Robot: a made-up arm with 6 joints.
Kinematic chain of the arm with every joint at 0, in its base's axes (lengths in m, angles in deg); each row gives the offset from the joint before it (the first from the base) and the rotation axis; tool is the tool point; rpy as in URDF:
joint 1: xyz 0 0 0.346 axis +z
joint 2: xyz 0 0 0 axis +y
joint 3: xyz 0.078 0 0.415 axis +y
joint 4: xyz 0.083 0 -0.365 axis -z
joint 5: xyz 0 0 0 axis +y
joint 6: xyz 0.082 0 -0.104 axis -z
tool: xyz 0 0 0 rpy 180 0 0
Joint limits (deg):
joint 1: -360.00..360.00
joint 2: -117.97..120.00
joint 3: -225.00..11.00
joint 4: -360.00..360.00
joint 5: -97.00..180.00
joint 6: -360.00..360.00
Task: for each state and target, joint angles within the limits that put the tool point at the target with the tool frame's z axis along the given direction. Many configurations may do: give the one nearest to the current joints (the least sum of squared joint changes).
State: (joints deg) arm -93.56 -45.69 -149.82 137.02 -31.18 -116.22
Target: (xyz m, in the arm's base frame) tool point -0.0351 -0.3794 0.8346 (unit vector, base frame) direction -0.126 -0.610 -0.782
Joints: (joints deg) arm -93.56 -1.50 -108.65 174.69 -71.96 -116.22
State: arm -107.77 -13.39 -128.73 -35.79 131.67 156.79
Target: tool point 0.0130 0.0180 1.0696 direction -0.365 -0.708 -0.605
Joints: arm -118.86 -43.56 -112.07 1.29 102.85 156.79
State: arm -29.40 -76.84 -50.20 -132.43 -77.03 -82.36
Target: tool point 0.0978 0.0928 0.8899 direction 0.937 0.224 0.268
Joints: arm -33.26 -52.67 -62.31 -92.95 -44.60 -82.36
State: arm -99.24 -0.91 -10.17 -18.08 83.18 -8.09
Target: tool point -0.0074 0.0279 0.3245 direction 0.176 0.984 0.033
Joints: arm -108.78 -10.71 10.88 -8.64 91.72 -8.09
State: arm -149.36 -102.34 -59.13 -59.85 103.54 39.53
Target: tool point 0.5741 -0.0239 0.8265 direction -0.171 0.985 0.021
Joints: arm -192.58 -91.78 -102.43 -67.92 94.20 39.53
